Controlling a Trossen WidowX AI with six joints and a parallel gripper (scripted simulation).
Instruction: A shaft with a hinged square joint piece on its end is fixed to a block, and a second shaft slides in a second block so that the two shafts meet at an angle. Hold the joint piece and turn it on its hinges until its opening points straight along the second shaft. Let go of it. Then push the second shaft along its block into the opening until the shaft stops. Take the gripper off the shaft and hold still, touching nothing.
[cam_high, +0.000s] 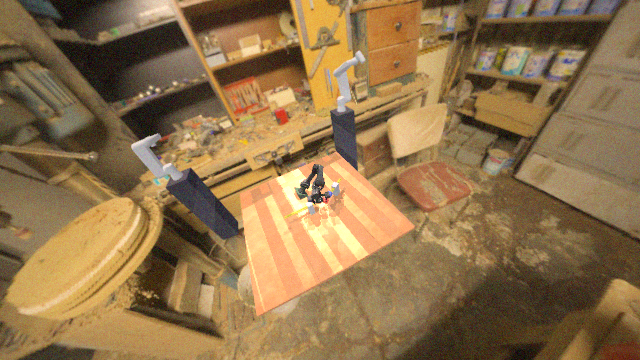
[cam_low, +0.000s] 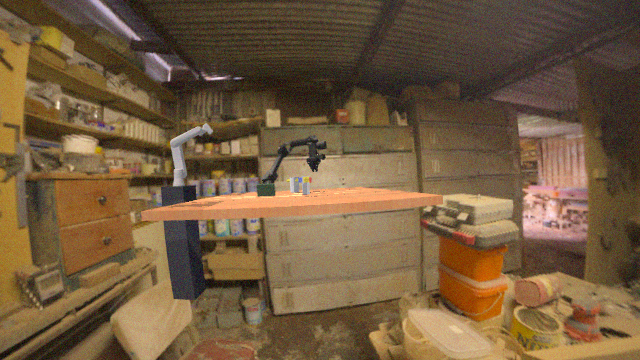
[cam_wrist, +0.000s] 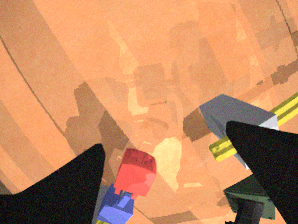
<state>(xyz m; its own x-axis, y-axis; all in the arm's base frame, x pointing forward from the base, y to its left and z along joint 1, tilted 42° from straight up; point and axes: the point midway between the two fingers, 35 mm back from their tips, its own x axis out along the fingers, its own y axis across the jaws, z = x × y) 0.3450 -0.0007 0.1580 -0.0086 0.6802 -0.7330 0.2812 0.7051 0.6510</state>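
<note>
My gripper tip is 60 mm to the right of the red square joint piece, 60 mm past it and 60 mm above it.
</note>
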